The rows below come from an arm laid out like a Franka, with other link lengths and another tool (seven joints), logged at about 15 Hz.
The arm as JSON. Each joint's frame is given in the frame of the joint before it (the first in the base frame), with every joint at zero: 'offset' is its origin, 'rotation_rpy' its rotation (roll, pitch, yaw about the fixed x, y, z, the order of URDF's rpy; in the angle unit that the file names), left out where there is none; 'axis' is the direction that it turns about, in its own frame. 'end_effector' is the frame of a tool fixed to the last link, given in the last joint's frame.
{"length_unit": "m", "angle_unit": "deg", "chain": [
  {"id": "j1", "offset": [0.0, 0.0, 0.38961], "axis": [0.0, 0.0, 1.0]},
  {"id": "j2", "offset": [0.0, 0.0, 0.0], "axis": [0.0, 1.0, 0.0]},
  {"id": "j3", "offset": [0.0, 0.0, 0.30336], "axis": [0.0, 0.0, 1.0]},
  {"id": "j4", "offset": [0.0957, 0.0, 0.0], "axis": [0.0, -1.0, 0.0]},
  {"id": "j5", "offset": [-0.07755, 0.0, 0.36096], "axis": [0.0, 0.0, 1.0]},
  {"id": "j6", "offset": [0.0, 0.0, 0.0], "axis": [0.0, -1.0, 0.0]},
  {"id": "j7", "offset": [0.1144, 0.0, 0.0], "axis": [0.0, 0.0, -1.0]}
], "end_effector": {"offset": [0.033, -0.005, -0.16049], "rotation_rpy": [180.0, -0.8, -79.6]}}
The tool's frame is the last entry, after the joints.
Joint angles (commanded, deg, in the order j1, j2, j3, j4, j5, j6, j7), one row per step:
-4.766 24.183 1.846 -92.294 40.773 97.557 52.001
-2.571 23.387 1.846 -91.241 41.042 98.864 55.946
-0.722 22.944 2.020 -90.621 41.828 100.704 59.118
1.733 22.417 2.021 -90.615 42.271 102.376 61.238
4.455 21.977 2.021 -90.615 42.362 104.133 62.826
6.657 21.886 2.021 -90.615 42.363 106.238 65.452
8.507 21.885 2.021 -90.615 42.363 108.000 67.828
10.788 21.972 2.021 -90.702 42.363 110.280 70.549
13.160 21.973 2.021 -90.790 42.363 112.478 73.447
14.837 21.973 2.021 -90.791 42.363 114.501 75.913
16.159 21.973 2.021 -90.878 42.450 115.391 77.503
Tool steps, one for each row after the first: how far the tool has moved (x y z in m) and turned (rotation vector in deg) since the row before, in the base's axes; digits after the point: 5 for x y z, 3 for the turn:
0.00523 0.02237 0.01842 -0.921 -0.197 -1.591
0.00444 0.02106 0.01249 -0.188 -0.325 -1.781
-0.00002 0.02613 0.00816 -0.258 -0.356 -0.330
-0.00139 0.02849 0.00697 -0.436 -0.708 0.398
-0.00079 0.02179 0.00335 -0.636 0.023 -1.099
-0.00144 0.01840 0.00205 -0.487 0.188 -1.061
-0.00249 0.02258 0.00103 -0.536 0.164 -1.232
-0.00416 0.02376 0.00209 -0.435 0.234 -1.237
-0.00219 0.01624 0.00274 -0.277 -0.003 -1.501
-0.00429 0.01377 0.00057 -0.076 0.423 -0.501

